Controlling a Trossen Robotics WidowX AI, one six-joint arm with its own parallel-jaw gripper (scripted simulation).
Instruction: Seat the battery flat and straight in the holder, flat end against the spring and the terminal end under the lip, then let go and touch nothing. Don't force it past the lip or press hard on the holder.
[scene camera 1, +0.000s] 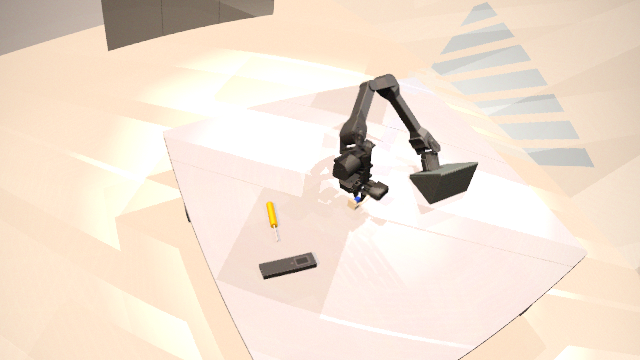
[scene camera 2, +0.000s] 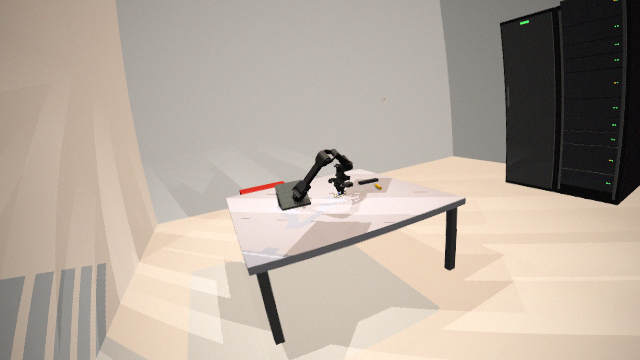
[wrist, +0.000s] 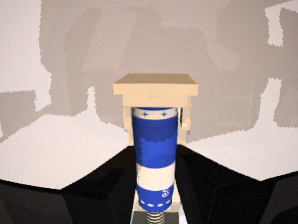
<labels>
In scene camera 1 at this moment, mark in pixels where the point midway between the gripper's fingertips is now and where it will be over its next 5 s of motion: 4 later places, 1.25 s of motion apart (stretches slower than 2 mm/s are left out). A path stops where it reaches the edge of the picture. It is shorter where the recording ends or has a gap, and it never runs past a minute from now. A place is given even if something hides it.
My gripper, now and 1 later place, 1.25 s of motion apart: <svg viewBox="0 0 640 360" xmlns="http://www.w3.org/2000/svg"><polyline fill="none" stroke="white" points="359,199 362,181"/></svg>
</labels>
